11 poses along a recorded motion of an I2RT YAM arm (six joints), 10 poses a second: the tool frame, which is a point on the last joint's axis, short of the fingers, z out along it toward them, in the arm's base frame.
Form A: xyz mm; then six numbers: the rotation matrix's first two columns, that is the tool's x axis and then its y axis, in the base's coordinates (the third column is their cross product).
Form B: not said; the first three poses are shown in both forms.
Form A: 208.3, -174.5, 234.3, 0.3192, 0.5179, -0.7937, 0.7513, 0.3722, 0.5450
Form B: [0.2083, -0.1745, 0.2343], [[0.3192, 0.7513, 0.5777], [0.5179, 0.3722, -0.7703], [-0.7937, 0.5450, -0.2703]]
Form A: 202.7, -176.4, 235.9, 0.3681, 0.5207, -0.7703, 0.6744, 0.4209, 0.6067
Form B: [0.2027, -0.1764, 0.2359], [[0.3681, 0.6744, 0.6401], [0.5207, 0.4209, -0.7428], [-0.7703, 0.6067, -0.1962]]
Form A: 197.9, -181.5, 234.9, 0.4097, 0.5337, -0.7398, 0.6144, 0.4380, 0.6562
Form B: [0.1979, -0.1815, 0.2349], [[0.4097, 0.6144, 0.6742], [0.5337, 0.4380, -0.7234], [-0.7398, 0.6562, -0.1485]]
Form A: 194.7, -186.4, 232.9, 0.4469, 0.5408, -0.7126, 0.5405, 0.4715, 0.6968
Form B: [0.1947, -0.1864, 0.2329], [[0.4469, 0.5405, 0.7128], [0.5408, 0.4715, -0.6966], [-0.7126, 0.6968, -0.0816]]
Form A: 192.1, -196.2, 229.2, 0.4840, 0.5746, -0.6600, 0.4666, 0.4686, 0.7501
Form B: [0.1921, -0.1962, 0.2292], [[0.4840, 0.4666, 0.7403], [0.5746, 0.4686, -0.6710], [-0.6600, 0.7501, -0.0413]]
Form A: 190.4, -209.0, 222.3, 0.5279, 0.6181, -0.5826, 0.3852, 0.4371, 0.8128
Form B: [0.1904, -0.2090, 0.2223], [[0.5279, 0.3852, 0.7570], [0.6181, 0.4371, -0.6535], [-0.5826, 0.8128, -0.0073]]
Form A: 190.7, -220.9, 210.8, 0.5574, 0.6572, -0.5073, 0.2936, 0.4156, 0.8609
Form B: [0.1907, -0.2209, 0.2108], [[0.5574, 0.2936, 0.7766], [0.6572, 0.4156, -0.6288], [-0.5073, 0.8609, 0.0387]]
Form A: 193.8, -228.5, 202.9, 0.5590, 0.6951, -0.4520, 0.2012, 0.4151, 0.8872
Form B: [0.1938, -0.2285, 0.2029], [[0.5590, 0.2012, 0.8043], [0.6951, 0.4151, -0.5869], [-0.4520, 0.8872, 0.0922]]
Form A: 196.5, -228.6, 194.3, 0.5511, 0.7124, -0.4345, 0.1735, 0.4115, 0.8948
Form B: [0.1965, -0.2286, 0.1943], [[0.5511, 0.1735, 0.8163], [0.7124, 0.4115, -0.5685], [-0.4345, 0.8948, 0.1032]]
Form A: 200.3, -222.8, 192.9, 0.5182, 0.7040, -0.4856, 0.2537, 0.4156, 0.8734
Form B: [0.2003, -0.2228, 0.1929], [[0.5182, 0.2537, 0.8167], [0.7040, 0.4156, -0.5758], [-0.4856, 0.8734, 0.0368]]
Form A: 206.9, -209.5, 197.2, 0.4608, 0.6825, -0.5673, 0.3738, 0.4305, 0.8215
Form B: [0.2069, -0.2095, 0.1972], [[0.4608, 0.3738, 0.8049], [0.6825, 0.4305, -0.5906], [-0.5673, 0.8215, -0.0567]]
